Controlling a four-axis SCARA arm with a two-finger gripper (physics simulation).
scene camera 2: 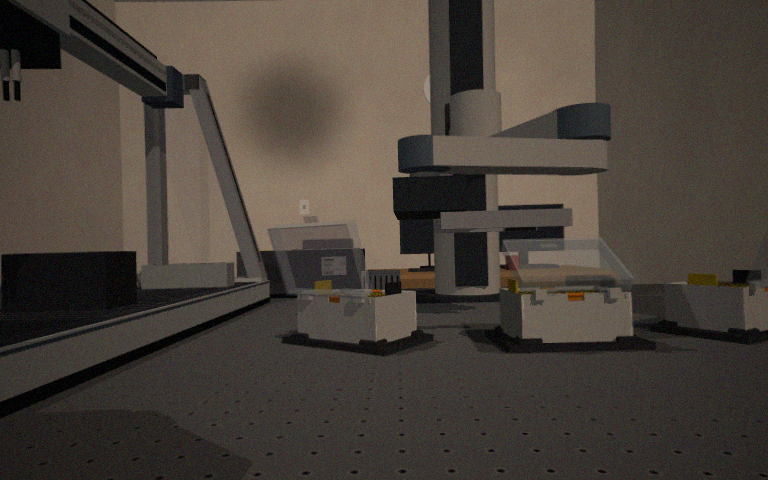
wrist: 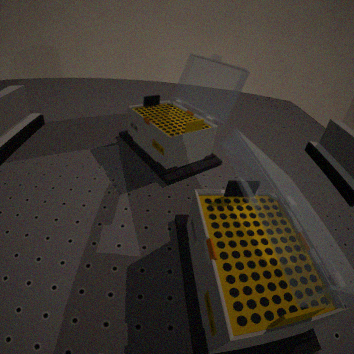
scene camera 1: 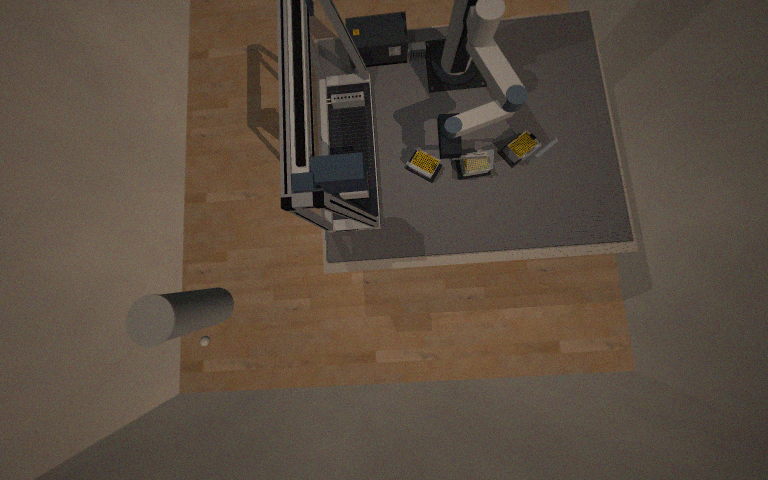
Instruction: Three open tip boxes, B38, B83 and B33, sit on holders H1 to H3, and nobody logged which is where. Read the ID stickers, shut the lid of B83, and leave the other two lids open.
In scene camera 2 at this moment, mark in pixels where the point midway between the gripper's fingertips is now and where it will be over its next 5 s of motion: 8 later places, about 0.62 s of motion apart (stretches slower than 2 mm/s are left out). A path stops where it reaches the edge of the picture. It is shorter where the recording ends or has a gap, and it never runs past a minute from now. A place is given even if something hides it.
My gripper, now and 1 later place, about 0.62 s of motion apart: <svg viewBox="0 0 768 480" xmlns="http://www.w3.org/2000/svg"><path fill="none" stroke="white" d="M550 220L549 183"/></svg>
